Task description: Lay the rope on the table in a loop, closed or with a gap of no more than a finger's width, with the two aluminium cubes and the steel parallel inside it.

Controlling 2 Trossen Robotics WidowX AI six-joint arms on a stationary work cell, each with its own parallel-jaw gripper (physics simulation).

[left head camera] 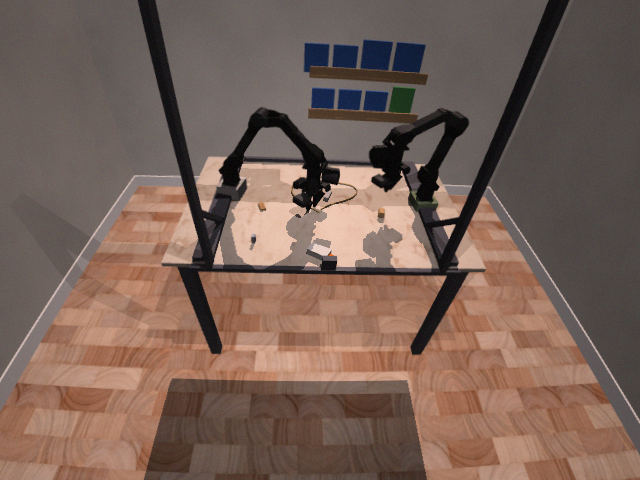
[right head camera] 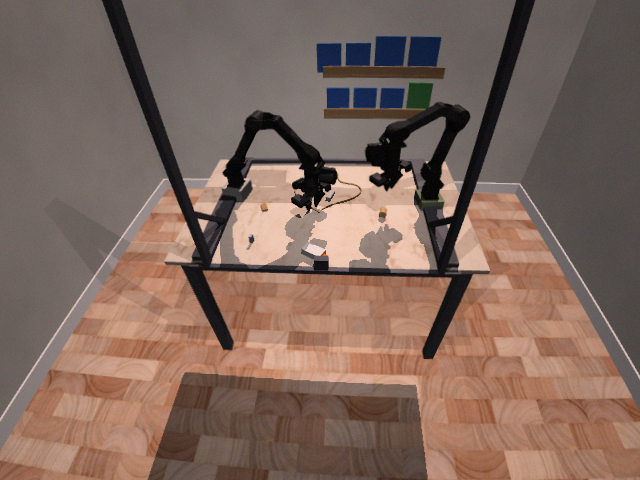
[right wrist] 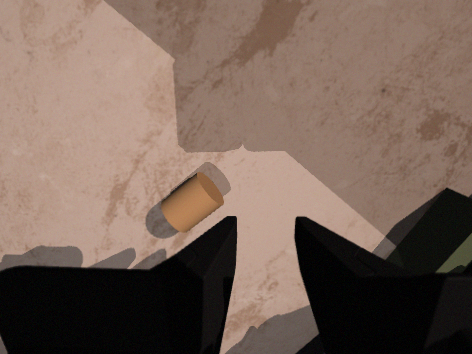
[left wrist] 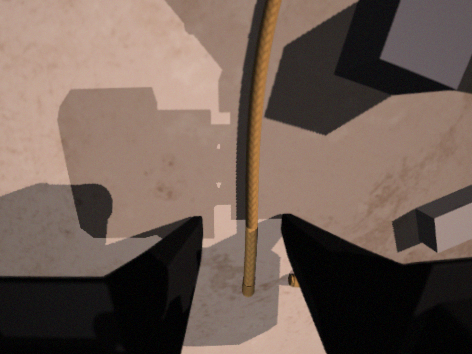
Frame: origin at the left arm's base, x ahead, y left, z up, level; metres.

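Where they show: left gripper, between the fingertips: (left head camera: pixel 311 208) (right head camera: pixel 312 209) (left wrist: pixel 242 223); right gripper, between the fingertips: (left head camera: pixel 387 190) (right head camera: pixel 388 189) (right wrist: pixel 265 226); left arm's base, origin of its link: (left head camera: pixel 231 181) (right head camera: pixel 236 183); right arm's base, origin of its link: (left head camera: pixel 424 197) (right head camera: pixel 429 195).
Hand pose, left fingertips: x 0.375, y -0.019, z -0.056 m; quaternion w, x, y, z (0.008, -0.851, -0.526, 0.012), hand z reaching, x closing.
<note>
Each offset is from my left fingertips to the top centre of the thing.
The tan rope (left head camera: pixel 355 195) (right head camera: pixel 360 191) (left wrist: pixel 255 150) lies on the table in a rounded loop, partly hidden by the left arm. In the left wrist view its two ends lie near each other with a small gap; one is partly behind a finger. My left gripper (left head camera: pixel 308 207) (right head camera: pixel 308 207) (left wrist: pixel 242 223) is open over the rope's end, a finger on each side, apart from it. An aluminium cube @(dx -0.046, dy +0.087, dz +0.030 m) (left wrist: pixel 430 40) and the steel parallel @(dx +0.050, dy +0.114, dz +0.012 m) (left wrist: pixel 455 227) (right head camera: pixel 329 196) lie right of this rope stretch. The second cube cannot be made out. My right gripper (right wrist: pixel 265 226) is open and empty, above the table.
An orange cylinder @(dx +0.303, dy +0.043, dz +0.030 m) (left head camera: pixel 381 212) (right head camera: pixel 382 211) (right wrist: pixel 192 202) lies near the right gripper. A small orange-brown block @(dx -0.208, dy -0.048, dz +0.008 m) (left head camera: pixel 262 206) (right head camera: pixel 264 206) and a small grey piece @(dx -0.164, dy -0.260, dz +0.033 m) (left head camera: pixel 253 238) (right head camera: pixel 251 238) are at the left. A white box @(dx +0.104, dy -0.261, dz +0.028 m) (left head camera: pixel 319 250) (right head camera: pixel 313 249) and a black box @(dx +0.144, dy -0.317, dz +0.057 m) (left head camera: pixel 329 262) (right head camera: pixel 321 263) are at the front edge.
</note>
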